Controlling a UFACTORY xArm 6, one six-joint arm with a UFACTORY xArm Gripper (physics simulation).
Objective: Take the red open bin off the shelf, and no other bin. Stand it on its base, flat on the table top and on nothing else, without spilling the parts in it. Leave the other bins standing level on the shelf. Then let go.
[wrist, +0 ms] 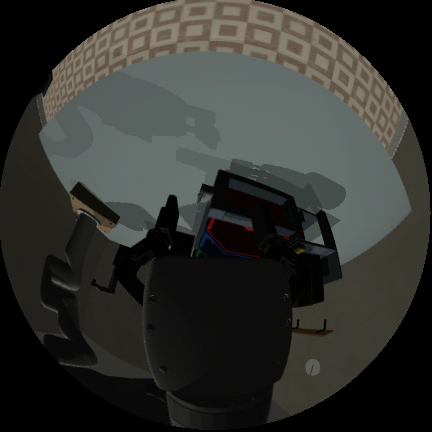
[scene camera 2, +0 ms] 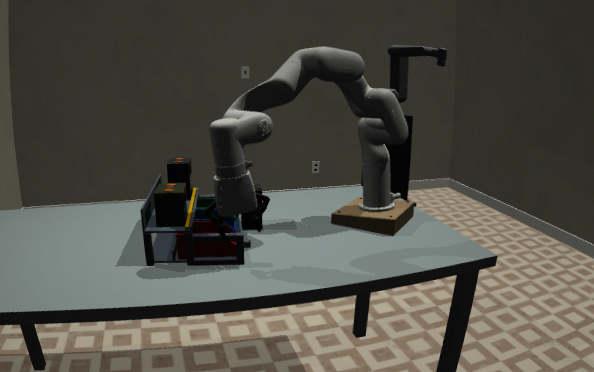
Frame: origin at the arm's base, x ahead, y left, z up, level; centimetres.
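Seen in the pictures: gripper, fingertip midpoint: (wrist: 217, 206) (scene camera 2: 241, 233); arm's base at its link origin: (wrist: 89, 216) (scene camera 2: 376, 206).
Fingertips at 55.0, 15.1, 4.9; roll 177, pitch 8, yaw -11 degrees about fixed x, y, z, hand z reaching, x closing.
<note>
Pixels of each thing's top centre, then the offset from my fingertips to it, as dx, dy, dz. "spot": a spot on its surface instead. Level surfaces: height alone.
- red open bin at its top centre: (wrist: 252, 245) (scene camera 2: 207, 227) +5.6, -12.0, -1.5
- dark shelf at a spot on its surface: (scene camera 2: 190, 247) spot: +12.3, -6.0, -4.2
- blue bin at its top centre: (wrist: 230, 260) (scene camera 2: 208, 214) +1.9, -22.5, -1.5
- green bin at its top centre: (scene camera 2: 209, 202) -1.7, -33.1, -1.5
- table at its surface level: dz -9.6
The red open bin (scene camera 2: 215, 248) (wrist: 230, 239) sits in the near end of the dark shelf (scene camera 2: 190, 247); shelf bars hide part of it, and its parts cannot be made out. A blue bin (wrist: 212, 248) and a green bin (scene camera 2: 205, 202) stand beyond it in the same row, partly hidden by the arm. My gripper (scene camera 2: 239, 226) (wrist: 217, 206) is open and empty, pointing down over the row of bins. In the wrist view one finger is outside the shelf's front and the other is over the red bin's rear part. Contact cannot be told.
Two dark boxes with orange marks (scene camera 2: 170, 206) (scene camera 2: 179, 172) stand at the shelf's rear, behind a yellow strip (scene camera 2: 191, 209) (wrist: 300, 249). A black block is partly hidden behind the gripper. The arm's wooden base (scene camera 2: 365, 220) (wrist: 92, 212) stands on the table (scene camera 2: 300, 265) (wrist: 280, 115).
</note>
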